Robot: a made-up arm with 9 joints.
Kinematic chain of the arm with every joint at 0, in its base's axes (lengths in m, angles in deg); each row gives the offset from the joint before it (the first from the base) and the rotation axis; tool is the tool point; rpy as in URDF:
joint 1: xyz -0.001 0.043 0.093 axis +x
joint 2: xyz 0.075 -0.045 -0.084 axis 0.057 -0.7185 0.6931
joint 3: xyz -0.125 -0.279 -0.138 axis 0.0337 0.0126 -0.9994
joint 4: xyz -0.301 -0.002 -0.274 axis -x
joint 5: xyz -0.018 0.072 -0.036 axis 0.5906 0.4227 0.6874
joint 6: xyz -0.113 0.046 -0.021 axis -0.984 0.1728 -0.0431
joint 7: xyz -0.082 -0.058 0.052 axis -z
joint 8: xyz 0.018 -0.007 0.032 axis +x
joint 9: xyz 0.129 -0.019 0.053 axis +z
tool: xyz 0.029 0.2 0.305 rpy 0 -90 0
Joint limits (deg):
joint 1: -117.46..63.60
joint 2: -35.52..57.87
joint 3: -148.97..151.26
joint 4: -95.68..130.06
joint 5: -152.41..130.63
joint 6: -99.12..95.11
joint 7: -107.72..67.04
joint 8: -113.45..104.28
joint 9: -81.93..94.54
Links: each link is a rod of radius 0.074 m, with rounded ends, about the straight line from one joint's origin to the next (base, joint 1, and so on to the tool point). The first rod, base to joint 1, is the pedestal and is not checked.
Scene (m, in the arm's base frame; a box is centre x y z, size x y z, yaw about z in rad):
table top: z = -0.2
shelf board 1: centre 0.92 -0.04 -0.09 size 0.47 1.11 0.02 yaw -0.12
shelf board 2: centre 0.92 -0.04 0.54 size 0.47 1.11 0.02 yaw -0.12
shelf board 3: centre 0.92 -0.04 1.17 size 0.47 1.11 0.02 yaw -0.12
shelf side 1: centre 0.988 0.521 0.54 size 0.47 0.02 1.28 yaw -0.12
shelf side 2: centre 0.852 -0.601 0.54 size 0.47 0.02 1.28 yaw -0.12
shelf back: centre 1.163 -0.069 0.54 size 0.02 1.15 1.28 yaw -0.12
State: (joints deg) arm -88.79 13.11 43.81 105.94 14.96 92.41 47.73 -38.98 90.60
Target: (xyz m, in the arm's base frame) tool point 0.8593 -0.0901 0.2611
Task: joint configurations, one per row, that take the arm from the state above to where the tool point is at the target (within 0.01 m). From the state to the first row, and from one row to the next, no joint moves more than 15 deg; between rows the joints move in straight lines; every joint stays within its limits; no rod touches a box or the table.
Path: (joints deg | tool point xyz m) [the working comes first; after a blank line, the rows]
Joints at the target: -117.46 34.49 145.21 65.69 45.16 60.08 41.84 -0.74 94.54
Straight joint move there: touches shelf side 2.

1: -91.43 3.69 57.78 98.30 24.31 84.03 51.35 -38.97 91.91 | -0.3334 -0.9219 0.1128
2: -94.07 -5.73 71.75 90.66 33.67 75.65 54.98 -38.96 93.23 | -0.1687 -0.8739 -0.0155
3: -96.71 -15.15 85.72 83.02 43.02 67.27 58.60 -38.95 94.54 | 0.0386 -0.8156 0.0290
4: -99.40 -6.98 97.04 74.02 50.08 57.25 52.35 -25.14 94.54 | 0.3685 -0.6431 0.1119
5: -102.09 1.19 108.36 65.02 57.14 47.24 46.10 -11.33 94.54 | 0.5155 -0.3298 0.2007
6: -104.77 9.36 119.68 56.01 64.20 37.23 39.85 2.48 94.54 | 0.4329 -0.0387 0.2611
7: -111.12 21.92 132.44 60.85 54.68 48.65 40.85 0.87 94.54 | 0.6613 -0.0578 0.2677
8: -117.46 34.49 145.21 65.69 45.16 60.08 41.84 -0.74 94.54 | 0.8593 -0.0901 0.2611

